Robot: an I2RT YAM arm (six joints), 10 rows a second.
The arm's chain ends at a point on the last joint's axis. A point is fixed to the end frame.
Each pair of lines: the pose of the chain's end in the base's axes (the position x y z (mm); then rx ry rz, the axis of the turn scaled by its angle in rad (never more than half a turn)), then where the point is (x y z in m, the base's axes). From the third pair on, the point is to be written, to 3 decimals.
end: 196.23, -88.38, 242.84, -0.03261, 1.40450, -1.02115
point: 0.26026 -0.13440 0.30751
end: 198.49, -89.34, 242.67, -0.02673, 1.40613, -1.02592
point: 0.26219 -0.13589 0.30728
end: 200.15, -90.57, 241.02, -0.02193, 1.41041, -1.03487
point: 0.264 -0.138 0.305
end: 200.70, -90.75, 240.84, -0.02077, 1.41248, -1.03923
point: 0.264 -0.138 0.305
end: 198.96, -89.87, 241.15, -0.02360, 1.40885, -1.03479
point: 0.262 -0.137 0.306
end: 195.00, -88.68, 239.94, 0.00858, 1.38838, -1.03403
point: 0.256 -0.137 0.306
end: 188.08, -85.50, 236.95, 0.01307, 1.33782, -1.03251
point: 0.246 -0.132 0.306
